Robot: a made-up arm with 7 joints. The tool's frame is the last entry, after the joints.
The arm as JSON. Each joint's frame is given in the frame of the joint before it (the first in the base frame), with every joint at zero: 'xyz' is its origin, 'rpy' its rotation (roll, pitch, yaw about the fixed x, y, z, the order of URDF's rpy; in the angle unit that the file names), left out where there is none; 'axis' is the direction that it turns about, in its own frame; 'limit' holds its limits. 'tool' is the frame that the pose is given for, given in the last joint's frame.
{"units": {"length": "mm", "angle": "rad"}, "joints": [
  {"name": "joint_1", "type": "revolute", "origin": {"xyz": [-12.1, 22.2, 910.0]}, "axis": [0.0, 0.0, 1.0], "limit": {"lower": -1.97, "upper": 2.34}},
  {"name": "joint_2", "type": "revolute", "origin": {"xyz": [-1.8, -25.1, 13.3]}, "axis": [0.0, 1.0, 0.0], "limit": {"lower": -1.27, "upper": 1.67}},
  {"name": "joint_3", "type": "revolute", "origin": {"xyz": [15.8, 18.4, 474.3]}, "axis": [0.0, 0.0, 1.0], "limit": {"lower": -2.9, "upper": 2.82}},
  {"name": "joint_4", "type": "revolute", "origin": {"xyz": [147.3, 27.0, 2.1]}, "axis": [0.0, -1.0, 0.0], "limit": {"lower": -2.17, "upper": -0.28}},
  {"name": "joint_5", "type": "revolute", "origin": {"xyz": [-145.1, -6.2, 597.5]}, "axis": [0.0, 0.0, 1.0], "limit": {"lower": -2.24, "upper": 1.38}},
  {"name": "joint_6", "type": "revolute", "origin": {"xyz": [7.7, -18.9, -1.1]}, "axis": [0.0, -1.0, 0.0], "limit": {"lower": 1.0, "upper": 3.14}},
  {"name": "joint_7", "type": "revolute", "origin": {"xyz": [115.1, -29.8, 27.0]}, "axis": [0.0, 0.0, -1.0], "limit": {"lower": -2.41, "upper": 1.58}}
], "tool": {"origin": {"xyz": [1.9, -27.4, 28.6], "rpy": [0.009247, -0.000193, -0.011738]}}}
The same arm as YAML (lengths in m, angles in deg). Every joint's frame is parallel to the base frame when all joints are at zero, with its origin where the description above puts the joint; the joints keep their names.
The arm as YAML. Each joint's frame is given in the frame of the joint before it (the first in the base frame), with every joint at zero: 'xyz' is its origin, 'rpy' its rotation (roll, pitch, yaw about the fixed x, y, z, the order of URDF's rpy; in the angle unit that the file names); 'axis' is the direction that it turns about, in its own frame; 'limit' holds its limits. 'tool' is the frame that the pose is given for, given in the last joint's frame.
units:
  length: m
  angle: deg
joints:
  - name: joint_1
    type: revolute
    origin:
      xyz: [-0.0121, 0.0222, 0.91]
      rpy: [0.0, 0.0, 0.0]
    axis: "+z"
    limit:
      lower: -112.87
      upper: 134.07
  - name: joint_2
    type: revolute
    origin:
      xyz: [-0.0018, -0.0251, 0.0133]
      rpy: [0.0, 0.0, 0.0]
    axis: "+y"
    limit:
      lower: -72.77
      upper: 95.68
  - name: joint_3
    type: revolute
    origin:
      xyz: [0.0158, 0.0184, 0.4743]
      rpy: [0.0, 0.0, 0.0]
    axis: "+z"
    limit:
      lower: -166.16
      upper: 161.57
  - name: joint_4
    type: revolute
    origin:
      xyz: [0.1473, 0.027, 0.0021]
      rpy: [0.0, 0.0, 0.0]
    axis: "-y"
    limit:
      lower: -124.33
      upper: -16.04
  - name: joint_5
    type: revolute
    origin:
      xyz: [-0.1451, -0.0062, 0.5975]
      rpy: [0.0, 0.0, 0.0]
    axis: "+z"
    limit:
      lower: -128.34
      upper: 79.07
  - name: joint_6
    type: revolute
    origin:
      xyz: [0.0077, -0.0189, -0.0011]
      rpy: [0.0, 0.0, 0.0]
    axis: "-y"
    limit:
      lower: 57.3
      upper: 179.91
  - name: joint_7
    type: revolute
    origin:
      xyz: [0.1151, -0.0298, 0.027]
      rpy: [0.0, 0.0, 0.0]
    axis: "-z"
    limit:
      lower: -138.08
      upper: 90.53
tool:
  origin:
    xyz: [0.0019, -0.0274, 0.0286]
    rpy: [0.53, -0.01, -0.67]

